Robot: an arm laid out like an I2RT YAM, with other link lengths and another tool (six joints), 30 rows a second.
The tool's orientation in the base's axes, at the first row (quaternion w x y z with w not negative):
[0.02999, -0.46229, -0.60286, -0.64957]
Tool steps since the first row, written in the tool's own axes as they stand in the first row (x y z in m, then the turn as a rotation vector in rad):
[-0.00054, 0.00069, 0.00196, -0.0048, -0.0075, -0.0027]
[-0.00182, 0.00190, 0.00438, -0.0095, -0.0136, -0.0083]
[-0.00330, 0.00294, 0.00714, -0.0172, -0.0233, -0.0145]
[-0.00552, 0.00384, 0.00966, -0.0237, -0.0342, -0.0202]
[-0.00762, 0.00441, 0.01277, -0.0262, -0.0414, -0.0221]
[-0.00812, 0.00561, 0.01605, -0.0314, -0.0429, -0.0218]
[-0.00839, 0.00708, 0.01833, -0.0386, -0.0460, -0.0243]
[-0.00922, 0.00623, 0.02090, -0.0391, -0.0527, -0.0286]
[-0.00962, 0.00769, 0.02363, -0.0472, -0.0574, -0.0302]
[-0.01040, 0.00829, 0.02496, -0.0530, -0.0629, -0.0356]
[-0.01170, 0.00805, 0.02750, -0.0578, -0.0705, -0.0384]
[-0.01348, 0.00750, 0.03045, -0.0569, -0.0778, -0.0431]
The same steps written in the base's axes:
[0.00183, 0.00112, -0.00013, -0.0033, -0.0026, -0.0083]
[0.00464, 0.00209, -0.00040, -0.0074, -0.0080, -0.0150]
[0.00767, 0.00328, -0.00098, -0.0123, -0.0144, -0.0263]
[0.01089, 0.00393, -0.00210, -0.0183, -0.0194, -0.0378]
[0.01419, 0.00521, -0.00349, -0.0222, -0.0203, -0.0445]
[0.01704, 0.00728, -0.00341, -0.0200, -0.0223, -0.0490]
[0.01936, 0.00859, -0.00282, -0.0191, -0.0272, -0.0556]
[0.02077, 0.01048, -0.00439, -0.0253, -0.0292, -0.0603]
[0.02341, 0.01209, -0.00396, -0.0243, -0.0334, -0.0688]
[0.02497, 0.01260, -0.00421, -0.0274, -0.0393, -0.0758]
[0.02700, 0.01405, -0.00561, -0.0307, -0.0420, -0.0841]
[0.02935, 0.01567, -0.00762, -0.0382, -0.0433, -0.0884]

